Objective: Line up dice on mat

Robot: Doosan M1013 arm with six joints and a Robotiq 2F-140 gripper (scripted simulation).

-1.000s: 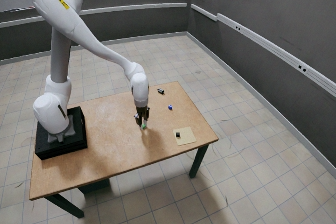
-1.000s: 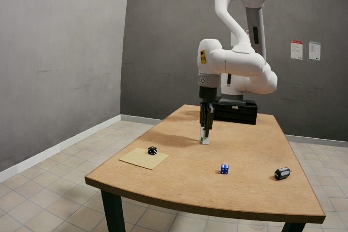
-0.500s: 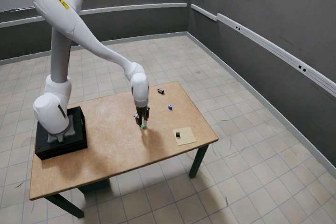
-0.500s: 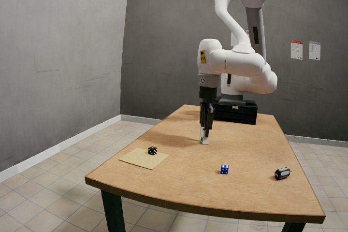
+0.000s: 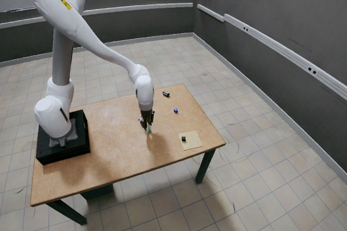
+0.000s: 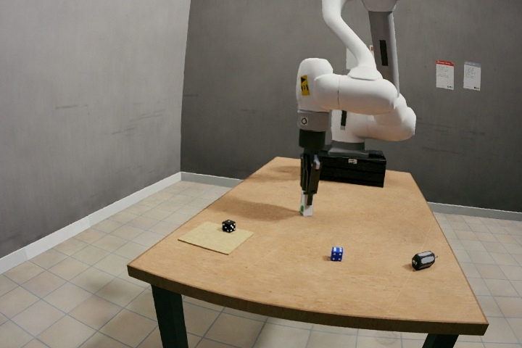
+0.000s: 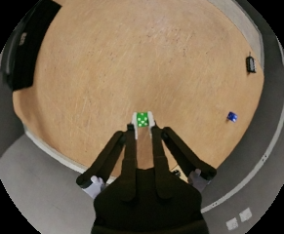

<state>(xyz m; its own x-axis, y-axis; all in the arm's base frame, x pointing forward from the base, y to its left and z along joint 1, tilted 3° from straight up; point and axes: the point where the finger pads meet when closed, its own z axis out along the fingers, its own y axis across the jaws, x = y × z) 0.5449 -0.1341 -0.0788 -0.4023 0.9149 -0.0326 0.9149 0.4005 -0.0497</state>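
Right now my hand is 240 mm short of the tan mat, 190 mm to the left of it and 30 mm above it. From my hand the other things lie so: green die: 20 mm below; then blue die: 280 mm ahead, 100 mm to the left, 20 mm below; then black die: 200 mm ahead, 170 mm to the right, 20 mm below.
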